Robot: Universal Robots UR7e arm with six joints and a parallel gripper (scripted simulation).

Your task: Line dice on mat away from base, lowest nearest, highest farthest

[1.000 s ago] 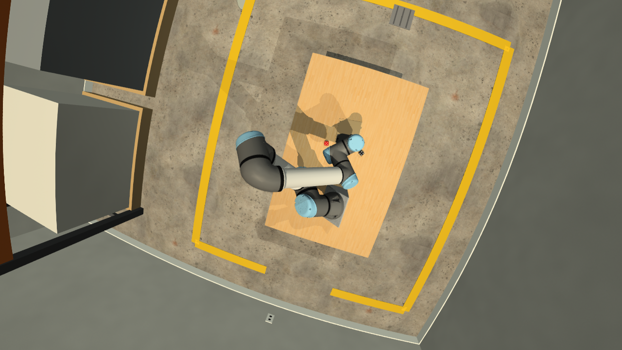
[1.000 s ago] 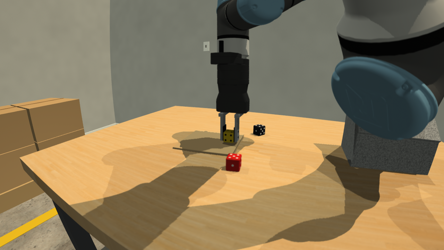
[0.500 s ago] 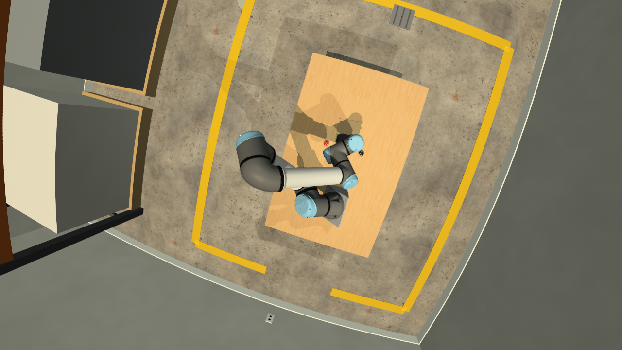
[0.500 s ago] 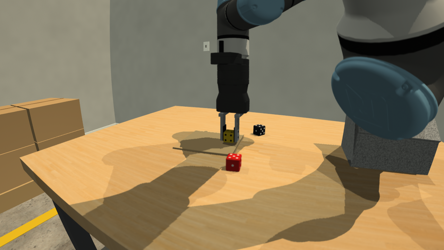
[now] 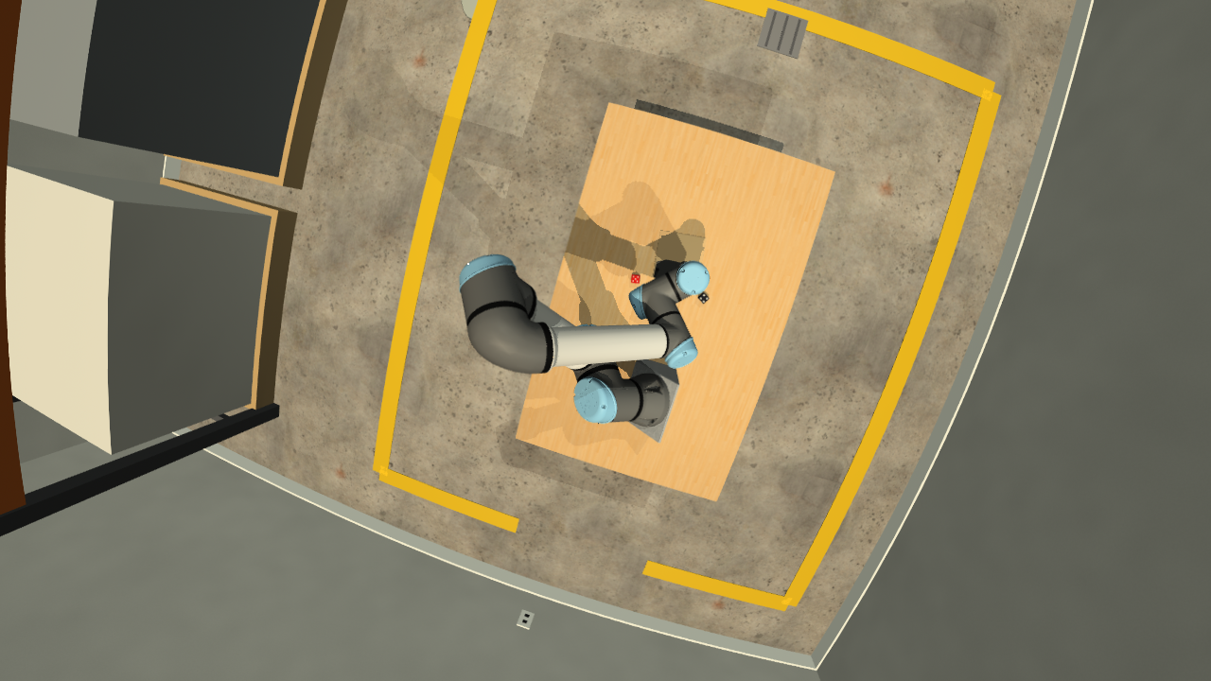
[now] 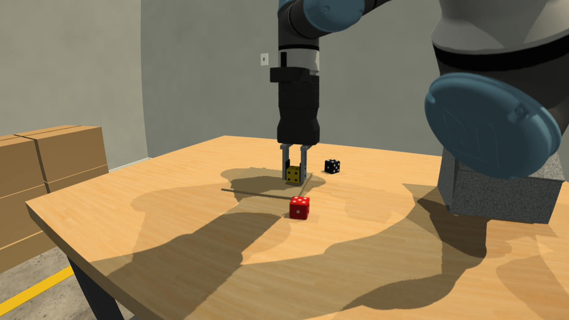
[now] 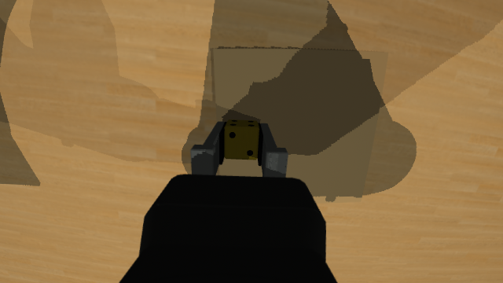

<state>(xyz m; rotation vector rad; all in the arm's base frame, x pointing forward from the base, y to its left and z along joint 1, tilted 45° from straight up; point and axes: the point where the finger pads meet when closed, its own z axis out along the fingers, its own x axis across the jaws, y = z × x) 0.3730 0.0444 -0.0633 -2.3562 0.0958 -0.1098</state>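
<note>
Right now my hand is 1 cm above the yellow die. Round my hand: tan mat 5 cm ahead, 3 cm below; red die 4 cm behind, 12 cm to the left, 2 cm below; black die 6 cm behind, 9 cm to the right, 2 cm below.
</note>
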